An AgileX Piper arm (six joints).
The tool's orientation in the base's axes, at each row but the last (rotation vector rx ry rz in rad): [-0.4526 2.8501 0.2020]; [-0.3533 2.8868 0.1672]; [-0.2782 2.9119 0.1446]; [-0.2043 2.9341 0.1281]
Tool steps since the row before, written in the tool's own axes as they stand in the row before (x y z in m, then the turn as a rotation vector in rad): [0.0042 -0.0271 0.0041 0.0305 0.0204 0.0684]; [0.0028 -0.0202 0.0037 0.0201 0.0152 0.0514]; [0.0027 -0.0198 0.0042 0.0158 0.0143 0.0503]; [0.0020 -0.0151 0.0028 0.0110 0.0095 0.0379]
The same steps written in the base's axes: [0.0057 -0.0260 -0.0077 -0.0195 0.0224 -0.0717]; [0.0032 -0.0196 -0.0060 -0.0120 0.0173 -0.0532]; [0.0022 -0.0193 -0.0062 -0.0079 0.0171 -0.0513]; [0.0008 -0.0149 -0.0042 -0.0049 0.0117 -0.0386]
